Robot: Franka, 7 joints.
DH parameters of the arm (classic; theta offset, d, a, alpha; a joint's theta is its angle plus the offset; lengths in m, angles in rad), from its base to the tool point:
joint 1: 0 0.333 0 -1.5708
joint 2: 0 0 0 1.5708
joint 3: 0 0.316 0.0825 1.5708
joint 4: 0 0 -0.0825 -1.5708
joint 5: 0 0.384 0 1.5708
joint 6: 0 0 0.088 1.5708
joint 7: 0 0.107 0 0
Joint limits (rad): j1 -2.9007..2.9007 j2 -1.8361..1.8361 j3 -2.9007..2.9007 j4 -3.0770..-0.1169 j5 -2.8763..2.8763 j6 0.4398..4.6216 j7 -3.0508..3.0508
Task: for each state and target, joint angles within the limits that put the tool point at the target. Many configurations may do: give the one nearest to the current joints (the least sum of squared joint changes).
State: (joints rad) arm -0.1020 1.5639 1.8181 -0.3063 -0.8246 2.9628 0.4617
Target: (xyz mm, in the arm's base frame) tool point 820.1 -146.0 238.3
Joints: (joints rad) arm -0.2184 1.7565 1.8186 -0.1890 -0.8069 2.9785 0.4617
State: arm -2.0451 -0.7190 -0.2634 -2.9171 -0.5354 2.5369 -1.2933
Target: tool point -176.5 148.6 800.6
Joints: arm -2.4198 -1.4608 -0.4770 -2.3669 -0.5166 2.6358 -1.2933
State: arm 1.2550 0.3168 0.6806 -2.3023 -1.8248 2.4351 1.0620
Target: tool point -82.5 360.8 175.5
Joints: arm 1.1674 0.1264 0.6054 -2.6917 -1.8232 2.4420 1.0620
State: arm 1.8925 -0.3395 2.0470 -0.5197 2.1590 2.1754 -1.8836
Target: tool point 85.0 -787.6 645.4
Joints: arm 1.9694 -0.9260 2.2083 -0.6324 2.1578 2.1854 -1.8836
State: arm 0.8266 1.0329 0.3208 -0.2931 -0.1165 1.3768 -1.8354
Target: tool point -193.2 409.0 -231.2
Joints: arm 1.5322 1.8361 0.4614 -0.9991 -0.0732 1.4473 -1.8354
